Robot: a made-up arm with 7 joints.
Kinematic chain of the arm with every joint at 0, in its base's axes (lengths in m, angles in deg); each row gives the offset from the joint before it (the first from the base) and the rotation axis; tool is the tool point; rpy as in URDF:
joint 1: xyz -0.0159 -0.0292 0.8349 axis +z
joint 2: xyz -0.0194 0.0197 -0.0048 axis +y
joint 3: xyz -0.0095 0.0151 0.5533 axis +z
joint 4: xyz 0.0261 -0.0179 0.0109 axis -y
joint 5: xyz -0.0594 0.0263 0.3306 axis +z
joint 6: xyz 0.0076 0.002 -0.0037 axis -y
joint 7: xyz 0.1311 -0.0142 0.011 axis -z
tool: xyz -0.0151 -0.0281 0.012 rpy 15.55 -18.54 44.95
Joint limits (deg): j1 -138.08..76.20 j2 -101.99..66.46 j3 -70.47..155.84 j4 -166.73..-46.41 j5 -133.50..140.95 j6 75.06..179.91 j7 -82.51..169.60
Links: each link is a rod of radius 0.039 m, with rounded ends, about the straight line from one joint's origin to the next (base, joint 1, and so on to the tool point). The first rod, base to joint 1, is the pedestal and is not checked.
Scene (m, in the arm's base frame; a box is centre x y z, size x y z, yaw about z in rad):
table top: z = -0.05
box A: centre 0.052 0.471 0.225 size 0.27 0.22 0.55 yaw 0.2
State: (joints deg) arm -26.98 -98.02 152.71 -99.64 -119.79 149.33 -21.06
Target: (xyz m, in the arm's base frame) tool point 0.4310 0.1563 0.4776
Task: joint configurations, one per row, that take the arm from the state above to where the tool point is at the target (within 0.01 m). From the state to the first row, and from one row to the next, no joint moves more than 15 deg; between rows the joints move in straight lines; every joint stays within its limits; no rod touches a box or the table.
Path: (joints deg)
1: -38.67 -87.23 151.43 -101.50 -117.88 146.25 -19.63
2: -50.36 -76.45 150.15 -103.36 -115.97 143.18 -18.21
3: -62.04 -65.66 148.87 -105.22 -114.06 140.10 -16.78
4: -73.73 -54.88 147.59 -107.08 -112.15 137.02 -15.35
5: -83.21 -66.65 139.51 -110.76 -115.27 135.37 -17.58
6: -92.70 -78.43 131.43 -114.44 -118.38 133.71 -19.81
7: -102.18 -90.21 123.35 -118.12 -121.49 132.06 -22.04
8: -111.67 -101.99 115.26 -121.80 -124.60 130.41 -24.26

